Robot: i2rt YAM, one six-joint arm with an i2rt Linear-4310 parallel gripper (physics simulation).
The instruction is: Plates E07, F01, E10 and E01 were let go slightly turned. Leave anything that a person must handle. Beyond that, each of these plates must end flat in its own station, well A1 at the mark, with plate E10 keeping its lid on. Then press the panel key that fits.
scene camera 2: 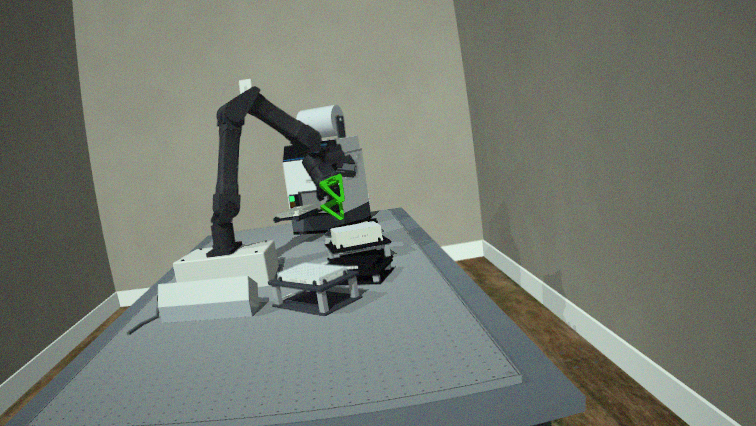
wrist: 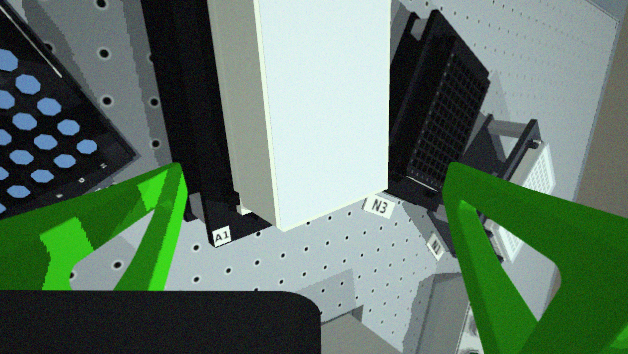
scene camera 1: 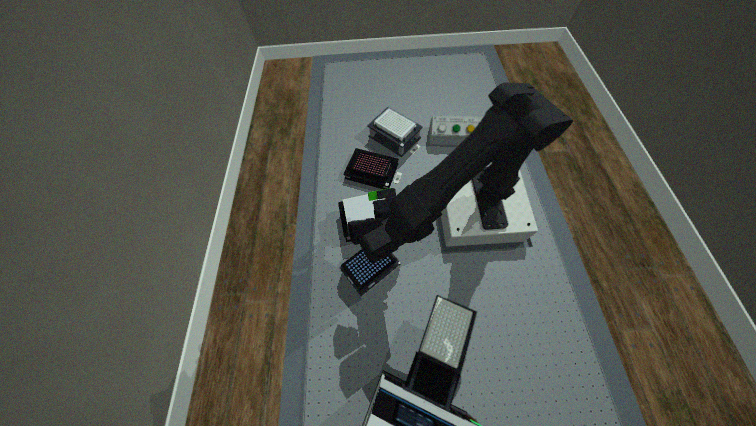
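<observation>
My gripper [scene camera 2: 333,196] [wrist: 314,177] is open above the tall white plate [scene camera 1: 358,207] [scene camera 2: 356,234] [wrist: 325,115], its fingers to either side in the wrist view and apart from it. That plate sits on a black station with an A1 mark [wrist: 221,235]. The dark plate with red wells [scene camera 1: 371,164] [wrist: 450,110] is at N3 [wrist: 380,205]. A white plate [scene camera 1: 395,123] [scene camera 2: 312,273] [wrist: 541,172] sits on the raised station at N1 [wrist: 435,245]. The blue-well plate [scene camera 1: 368,267] [wrist: 35,130] is on the other side. The key panel [scene camera 1: 441,138] [scene camera 2: 206,298] is partly hidden by the arm. Plate names are unreadable.
A pale plate [scene camera 1: 448,332] lies on the tray of the instrument [scene camera 1: 388,404] [scene camera 2: 343,185] with the white roll on top. The arm stands on a white base box [scene camera 1: 489,236] [scene camera 2: 248,264]. A cable [scene camera 2: 142,324] lies beside the panel.
</observation>
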